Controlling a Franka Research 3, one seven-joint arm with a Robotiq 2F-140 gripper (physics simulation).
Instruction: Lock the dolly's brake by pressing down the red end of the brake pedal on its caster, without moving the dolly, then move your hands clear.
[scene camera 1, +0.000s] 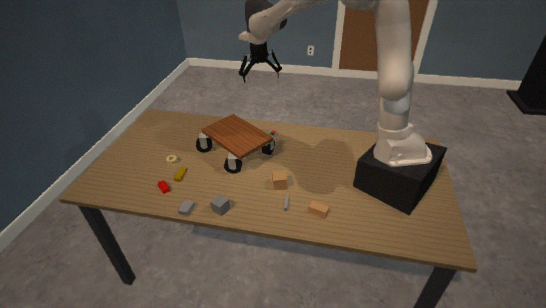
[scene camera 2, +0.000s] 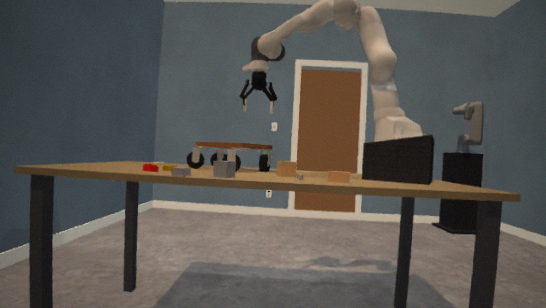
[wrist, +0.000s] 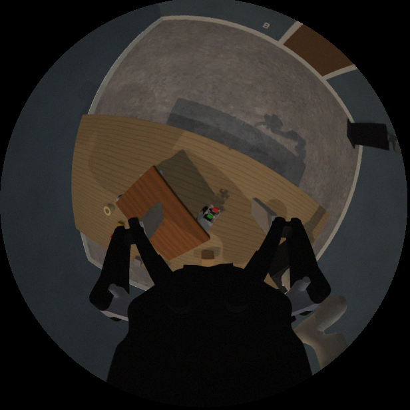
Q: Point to a dolly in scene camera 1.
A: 240, 138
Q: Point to a dolly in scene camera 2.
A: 195, 159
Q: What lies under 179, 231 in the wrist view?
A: A dolly.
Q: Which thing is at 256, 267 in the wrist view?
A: My gripper.
